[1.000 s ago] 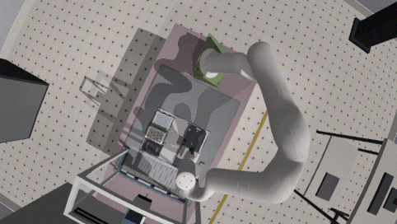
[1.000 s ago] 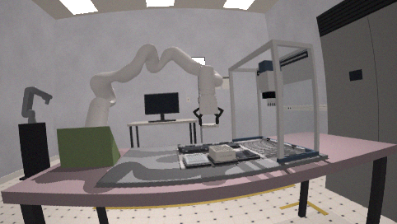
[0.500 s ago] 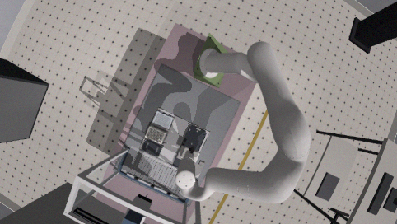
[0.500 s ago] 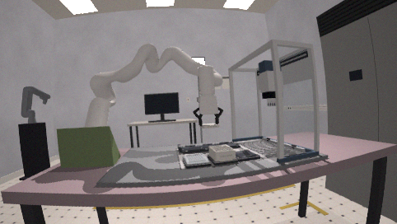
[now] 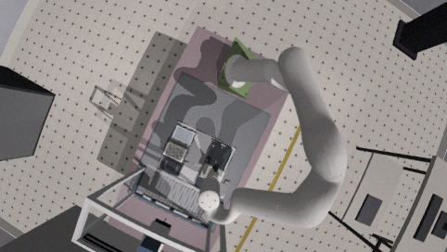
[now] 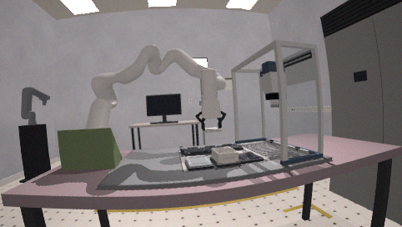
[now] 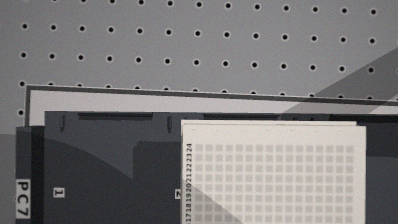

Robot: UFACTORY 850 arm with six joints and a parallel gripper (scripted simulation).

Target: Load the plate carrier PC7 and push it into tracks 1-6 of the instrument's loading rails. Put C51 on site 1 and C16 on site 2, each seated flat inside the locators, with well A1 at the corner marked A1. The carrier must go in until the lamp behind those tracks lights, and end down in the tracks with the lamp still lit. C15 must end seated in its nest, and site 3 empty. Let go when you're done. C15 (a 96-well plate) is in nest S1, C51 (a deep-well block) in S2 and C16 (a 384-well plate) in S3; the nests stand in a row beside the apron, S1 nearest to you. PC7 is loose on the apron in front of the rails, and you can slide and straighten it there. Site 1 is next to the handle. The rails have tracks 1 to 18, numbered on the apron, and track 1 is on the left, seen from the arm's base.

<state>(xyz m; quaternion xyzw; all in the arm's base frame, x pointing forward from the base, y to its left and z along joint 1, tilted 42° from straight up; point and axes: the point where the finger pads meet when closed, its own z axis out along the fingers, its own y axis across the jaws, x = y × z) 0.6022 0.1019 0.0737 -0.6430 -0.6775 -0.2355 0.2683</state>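
Now: the dark carrier PC7 1 cm behind my hand and 11 cm below it. Round my hand: nest S3 (10 cm ahead, 25 cm to the right, 12 cm below); then pipetting head (33 cm ahead, 13 cm to the right, 22 cm above); then nest S2 (1 cm behind, 26 cm to the right, 12 cm below).
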